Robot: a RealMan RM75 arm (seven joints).
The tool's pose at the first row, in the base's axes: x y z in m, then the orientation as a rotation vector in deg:
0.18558, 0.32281, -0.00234, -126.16, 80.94, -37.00
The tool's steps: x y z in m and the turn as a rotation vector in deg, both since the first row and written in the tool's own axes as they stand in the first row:
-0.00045, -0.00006, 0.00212, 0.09, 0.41, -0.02
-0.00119, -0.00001, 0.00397, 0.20, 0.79, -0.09
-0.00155, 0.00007, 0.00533, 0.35, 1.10, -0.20
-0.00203, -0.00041, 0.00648, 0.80, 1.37, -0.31
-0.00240, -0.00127, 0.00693, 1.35, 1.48, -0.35
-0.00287, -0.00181, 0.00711, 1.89, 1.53, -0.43
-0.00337, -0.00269, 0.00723, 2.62, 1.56, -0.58
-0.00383, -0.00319, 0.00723, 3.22, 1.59, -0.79
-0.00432, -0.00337, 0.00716, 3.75, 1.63, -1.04
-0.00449, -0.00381, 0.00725, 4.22, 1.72, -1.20
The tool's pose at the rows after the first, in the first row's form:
0.18673, 0.32349, -0.00405, -126.10, 81.07, -37.55
0.18753, 0.32436, -0.00565, -126.06, 81.12, -38.08
0.18815, 0.32482, -0.00683, -126.02, 81.06, -38.58
0.18901, 0.32557, -0.00753, -125.76, 80.80, -39.19
0.18975, 0.32629, -0.00743, -125.36, 80.47, -39.64
0.19007, 0.32694, -0.00732, -125.01, 80.08, -40.03
0.19058, 0.32775, -0.00697, -124.56, 79.48, -40.52
0.19077, 0.32836, -0.00674, -124.26, 78.91, -40.95
0.19068, 0.32887, -0.00665, -124.05, 78.35, -41.38
0.19098, 0.32921, -0.00648, -123.81, 77.93, -41.79

